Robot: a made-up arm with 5 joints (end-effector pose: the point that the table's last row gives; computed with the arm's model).
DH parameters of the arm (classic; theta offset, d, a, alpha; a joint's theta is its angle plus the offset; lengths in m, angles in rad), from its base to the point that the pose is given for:
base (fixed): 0 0.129 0 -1.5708
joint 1: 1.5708 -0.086 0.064 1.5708
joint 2: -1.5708 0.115 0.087 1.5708
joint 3: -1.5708 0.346 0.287 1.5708
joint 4: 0 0.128 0.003 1.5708
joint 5: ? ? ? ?
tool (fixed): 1.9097 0.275 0 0
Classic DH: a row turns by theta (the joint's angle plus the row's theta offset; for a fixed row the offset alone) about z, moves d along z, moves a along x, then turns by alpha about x.
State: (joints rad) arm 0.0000 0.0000 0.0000 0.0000 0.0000
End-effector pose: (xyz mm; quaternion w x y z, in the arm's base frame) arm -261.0 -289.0 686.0 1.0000 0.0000 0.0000 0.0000
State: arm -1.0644 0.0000 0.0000 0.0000 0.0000
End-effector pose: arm -613.7 -289.0 170.9 0.8617 0.0000 -0.5074 0.0000
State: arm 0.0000 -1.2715 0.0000 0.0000 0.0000
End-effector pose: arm -261.0 447.5 442.1 0.8046 -0.5938 0.0000 0.0000
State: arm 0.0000 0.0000 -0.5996 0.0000 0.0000
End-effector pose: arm -260.9 -56.6 686.0 0.9554 0.0000 0.0000 -0.2953
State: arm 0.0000 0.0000 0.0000 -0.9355 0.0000
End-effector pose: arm -446.2 -289.0 502.6 0.8926 0.0000 -0.4509 0.0000
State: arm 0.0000 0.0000 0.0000 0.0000 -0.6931
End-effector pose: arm -85.3 -287.6 686.0 0.9406 0.0000 0.0000 0.3397
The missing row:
joint 5: -1.2319 0 0.2587 3.1416
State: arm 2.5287 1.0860 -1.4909 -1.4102 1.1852
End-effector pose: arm 114.1 39.9 -350.8 0.2186 -0.9185 0.1421 -0.2972
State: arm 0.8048 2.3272 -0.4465 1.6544 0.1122
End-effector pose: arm -311.1 -281.2 -262.9 0.0460 -0.8264 -0.4791 -0.2922
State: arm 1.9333 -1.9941 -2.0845 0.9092 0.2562
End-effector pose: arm -426.1 450.7 163.3 0.7261 -0.6147 0.0848 -0.2963
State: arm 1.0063 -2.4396 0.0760 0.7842 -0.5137
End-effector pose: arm -231.7 410.6 -90.8 0.1512 -0.8268 0.5174 0.1606
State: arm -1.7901 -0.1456 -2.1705 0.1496 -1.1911
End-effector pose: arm -533.4 -16.9 124.8 0.5193 0.3708 -0.7155 -0.2844
